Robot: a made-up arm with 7 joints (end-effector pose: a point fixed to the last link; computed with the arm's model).
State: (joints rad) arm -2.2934 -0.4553 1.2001 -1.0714 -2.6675 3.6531 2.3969
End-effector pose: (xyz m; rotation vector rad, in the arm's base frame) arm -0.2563 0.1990 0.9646 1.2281 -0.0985 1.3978
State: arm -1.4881 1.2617 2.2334 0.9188 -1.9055 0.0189 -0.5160
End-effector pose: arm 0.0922 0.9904 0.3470 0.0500 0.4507 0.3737
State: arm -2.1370 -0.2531 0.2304 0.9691 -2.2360 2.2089 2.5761
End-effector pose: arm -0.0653 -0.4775 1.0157 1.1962 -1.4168 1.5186
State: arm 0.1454 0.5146 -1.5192 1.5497 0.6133 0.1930 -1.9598
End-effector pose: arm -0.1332 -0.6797 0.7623 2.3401 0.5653 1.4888
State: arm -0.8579 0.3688 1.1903 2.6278 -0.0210 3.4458 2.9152
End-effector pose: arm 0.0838 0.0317 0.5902 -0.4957 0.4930 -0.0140
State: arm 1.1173 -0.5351 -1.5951 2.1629 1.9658 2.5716 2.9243
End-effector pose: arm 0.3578 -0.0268 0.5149 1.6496 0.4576 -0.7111
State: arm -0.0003 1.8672 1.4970 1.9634 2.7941 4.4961 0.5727
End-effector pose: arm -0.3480 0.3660 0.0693 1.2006 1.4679 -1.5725
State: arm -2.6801 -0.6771 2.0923 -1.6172 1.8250 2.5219 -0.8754
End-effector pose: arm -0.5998 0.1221 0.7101 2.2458 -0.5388 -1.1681
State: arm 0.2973 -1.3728 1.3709 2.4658 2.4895 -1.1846 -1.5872
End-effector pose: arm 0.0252 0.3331 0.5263 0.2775 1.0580 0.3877
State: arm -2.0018 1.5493 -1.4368 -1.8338 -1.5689 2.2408 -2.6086
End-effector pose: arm 0.3408 0.1321 0.4786 0.5870 0.8547 -0.1507
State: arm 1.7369 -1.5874 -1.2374 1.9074 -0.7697 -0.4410 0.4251
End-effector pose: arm 0.5419 0.4606 0.2245 0.5548 -0.3111 -0.0220
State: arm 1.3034 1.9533 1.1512 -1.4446 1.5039 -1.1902 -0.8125
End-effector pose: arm 0.2581 -0.5652 -0.1882 -1.5526 -0.6047 1.3545
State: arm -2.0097 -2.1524 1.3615 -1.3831 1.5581 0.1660 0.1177
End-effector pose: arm -0.7819 -0.3605 0.1160 -0.2704 -0.8931 2.8756
